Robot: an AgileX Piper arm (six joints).
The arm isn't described. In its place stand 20 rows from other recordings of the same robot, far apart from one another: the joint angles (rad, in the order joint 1, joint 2, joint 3, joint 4, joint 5, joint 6), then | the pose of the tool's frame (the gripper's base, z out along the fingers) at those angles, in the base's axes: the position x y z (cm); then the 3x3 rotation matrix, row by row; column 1 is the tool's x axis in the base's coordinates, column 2 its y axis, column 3 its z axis.
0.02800 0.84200 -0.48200 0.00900 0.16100 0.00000 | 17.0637 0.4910 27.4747; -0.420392 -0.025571 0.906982; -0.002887 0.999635 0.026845; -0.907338 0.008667 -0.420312
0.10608 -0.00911 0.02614 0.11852 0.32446 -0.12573 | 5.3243 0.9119 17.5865; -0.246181 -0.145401 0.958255; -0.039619 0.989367 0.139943; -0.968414 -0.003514 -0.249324
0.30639 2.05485 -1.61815 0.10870 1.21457 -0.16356 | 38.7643 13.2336 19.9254; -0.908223 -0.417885 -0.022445; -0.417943 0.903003 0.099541; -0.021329 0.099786 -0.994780
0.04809 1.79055 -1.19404 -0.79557 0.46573 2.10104 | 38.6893 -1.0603 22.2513; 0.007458 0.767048 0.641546; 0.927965 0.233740 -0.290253; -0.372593 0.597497 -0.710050
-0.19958 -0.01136 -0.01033 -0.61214 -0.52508 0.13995 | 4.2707 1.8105 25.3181; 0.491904 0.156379 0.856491; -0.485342 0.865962 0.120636; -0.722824 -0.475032 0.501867
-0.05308 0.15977 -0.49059 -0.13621 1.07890 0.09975 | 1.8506 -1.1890 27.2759; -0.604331 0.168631 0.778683; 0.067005 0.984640 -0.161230; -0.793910 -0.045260 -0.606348
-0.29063 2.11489 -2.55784 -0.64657 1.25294 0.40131 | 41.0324 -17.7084 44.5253; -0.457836 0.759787 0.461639; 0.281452 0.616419 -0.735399; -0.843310 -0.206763 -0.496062
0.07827 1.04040 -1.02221 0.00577 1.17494 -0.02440 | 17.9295 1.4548 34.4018; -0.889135 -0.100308 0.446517; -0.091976 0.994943 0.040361; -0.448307 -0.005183 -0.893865
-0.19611 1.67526 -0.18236 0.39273 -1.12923 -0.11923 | 20.1914 -7.2215 13.0240; -0.268383 0.522075 0.809573; 0.106845 0.851353 -0.513598; -0.957369 -0.051342 -0.284270
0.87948 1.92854 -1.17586 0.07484 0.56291 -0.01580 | 23.7251 29.2385 15.0862; -0.636571 -0.748969 0.183911; -0.694764 0.660439 0.284820; -0.334784 0.053533 -0.940773
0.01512 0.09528 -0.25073 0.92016 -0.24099 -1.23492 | 4.3551 -1.6625 30.3901; 0.308208 0.275062 0.910686; -0.312543 0.933427 -0.176156; -0.898513 -0.230336 0.373658
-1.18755 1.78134 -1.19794 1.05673 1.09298 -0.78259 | 19.4506 -29.4255 23.6185; -0.403148 0.460869 0.790614; 0.831979 0.544413 0.106889; -0.381158 0.700867 -0.602913
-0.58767 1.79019 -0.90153 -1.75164 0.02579 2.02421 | 29.2473 -19.7615 16.0334; -0.420050 0.708192 0.567470; 0.603135 0.685083 -0.408521; -0.678075 0.170662 -0.714905
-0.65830 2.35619 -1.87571 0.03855 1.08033 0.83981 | 37.8329 -28.8683 12.9082; -0.054285 0.993729 0.097757; 0.997800 0.057717 -0.032626; -0.038063 0.095771 -0.994675
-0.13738 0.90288 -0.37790 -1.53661 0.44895 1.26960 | 15.8549 -6.1768 24.6269; -0.552256 0.378843 0.742624; -0.160348 0.825883 -0.540560; -0.818109 -0.417606 -0.395353
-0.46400 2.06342 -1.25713 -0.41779 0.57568 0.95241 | 34.7226 -19.6243 12.0583; -0.423919 0.889131 0.172452; 0.824295 0.457653 -0.333305; -0.375275 0.000857 -0.926913
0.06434 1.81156 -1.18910 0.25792 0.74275 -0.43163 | 35.7284 3.8750 19.3684; -0.895846 -0.338127 0.288323; -0.292062 0.937043 0.191442; -0.334903 0.087294 -0.938200
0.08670 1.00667 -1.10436 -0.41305 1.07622 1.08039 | 18.2126 -1.6442 38.5832; -0.365787 0.672814 0.643057; 0.689132 0.660189 -0.298743; -0.625538 0.333874 -0.705146
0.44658 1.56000 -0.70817 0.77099 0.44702 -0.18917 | 23.2964 14.1946 17.0914; -0.963060 -0.056772 0.263235; 0.073581 0.884846 0.460035; -0.259040 0.462411 -0.847983
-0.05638 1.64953 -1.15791 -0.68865 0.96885 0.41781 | 32.1264 -6.5874 24.9519; -0.950628 0.196477 0.240214; 0.038024 0.841966 -0.538189; -0.307994 -0.502484 -0.807868
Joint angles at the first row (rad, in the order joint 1, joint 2, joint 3, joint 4, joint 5, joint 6):
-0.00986 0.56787 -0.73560 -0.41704 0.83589 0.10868
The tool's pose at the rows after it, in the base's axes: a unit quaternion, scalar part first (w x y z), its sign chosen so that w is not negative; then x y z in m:
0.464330 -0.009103 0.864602 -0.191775 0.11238 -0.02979 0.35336
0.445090 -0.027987 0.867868 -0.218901 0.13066 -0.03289 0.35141
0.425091 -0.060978 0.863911 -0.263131 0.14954 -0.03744 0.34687
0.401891 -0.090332 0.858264 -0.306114 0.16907 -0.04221 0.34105
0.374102 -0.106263 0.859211 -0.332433 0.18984 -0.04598 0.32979
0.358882 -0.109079 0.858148 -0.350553 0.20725 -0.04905 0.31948
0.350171 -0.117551 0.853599 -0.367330 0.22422 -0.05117 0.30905
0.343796 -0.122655 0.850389 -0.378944 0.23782 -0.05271 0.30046
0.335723 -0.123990 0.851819 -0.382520 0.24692 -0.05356 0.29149
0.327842 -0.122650 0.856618 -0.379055 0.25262 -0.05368 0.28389
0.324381 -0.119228 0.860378 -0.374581 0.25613 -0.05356 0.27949
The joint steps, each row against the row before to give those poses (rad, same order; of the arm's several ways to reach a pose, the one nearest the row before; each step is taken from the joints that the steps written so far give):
0.00006 0.08132 -0.03709 -0.03237 -0.02390 0.00007
-0.00001 0.07652 -0.01221 -0.06295 -0.02464 -0.00001
-0.00003 0.07548 0.00001 -0.10779 -0.03947 -0.00004
-0.00004 0.08095 -0.00220 -0.12416 -0.03033 0.02524
0.00003 0.09182 0.00001 -0.10649 -0.01690 0.05824
-0.00002 0.07824 -0.00001 -0.10435 -0.01568 0.09074
0.00002 0.07508 -0.00001 -0.11140 -0.02322 0.09306
0.00000 0.06194 -0.00451 -0.08755 -0.01167 0.07847
0.00001 0.04661 0.00009 -0.04888 -0.00395 0.05451
-0.00001 0.03252 -0.00001 -0.01115 -0.00226 0.02696
-0.00001 0.01963 -0.00190 -0.00062 -0.00246 0.01755

